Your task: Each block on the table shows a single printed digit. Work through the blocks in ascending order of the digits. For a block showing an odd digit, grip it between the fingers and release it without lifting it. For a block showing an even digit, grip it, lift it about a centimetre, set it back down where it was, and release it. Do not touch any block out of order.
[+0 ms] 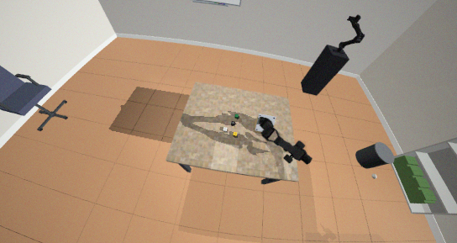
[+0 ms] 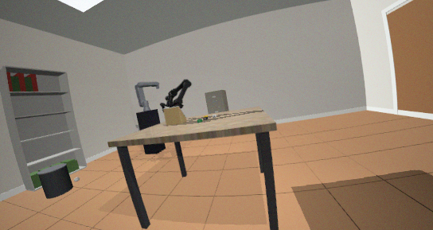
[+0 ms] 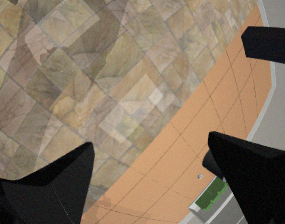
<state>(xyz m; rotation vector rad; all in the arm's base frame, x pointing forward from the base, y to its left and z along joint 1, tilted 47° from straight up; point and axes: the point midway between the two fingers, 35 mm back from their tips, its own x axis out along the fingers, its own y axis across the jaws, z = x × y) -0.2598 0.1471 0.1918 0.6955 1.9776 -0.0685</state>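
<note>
Now: gripper tip 500 mm short of the green block, 290 mm to the left of it and 80 mm above it. From my gripper tip the other things lie so: white block (590 mm ahead, 120 mm to the right, 80 mm below); black block (530 mm ahead, 200 mm to the right, 80 mm below); yellow block (490 mm ahead, 100 mm to the right, 80 mm below).
</note>
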